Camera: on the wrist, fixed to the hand. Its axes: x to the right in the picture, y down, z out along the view.
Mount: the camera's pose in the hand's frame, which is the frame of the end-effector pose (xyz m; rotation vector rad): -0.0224 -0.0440 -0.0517 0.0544 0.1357 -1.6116
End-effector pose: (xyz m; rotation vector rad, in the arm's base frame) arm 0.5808 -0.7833 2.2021 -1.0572 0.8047 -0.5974
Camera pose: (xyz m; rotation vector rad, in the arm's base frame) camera 0.5235 -0.8100 2.2355 -1.4906 -0.1474 -2.0216
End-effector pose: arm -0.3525 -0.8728 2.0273 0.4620 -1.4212 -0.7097
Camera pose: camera -0.3089 -0.8952 1.9752 1.7038 -0.6857 -1.8242
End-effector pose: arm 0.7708 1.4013 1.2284 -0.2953 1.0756 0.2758
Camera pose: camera 0.7344 1.3398 1.2299 -1.0251 0.6930 -1.2193
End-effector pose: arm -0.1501 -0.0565 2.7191 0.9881 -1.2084 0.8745
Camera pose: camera -0.0955 -0.0233 2.6871 1.4742 -0.0129 -0.3283
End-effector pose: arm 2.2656 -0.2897 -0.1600 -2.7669 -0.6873 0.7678
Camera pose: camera 2.2590 -0.2649 -0.0933 -1.3089 -2.1900 0.1593
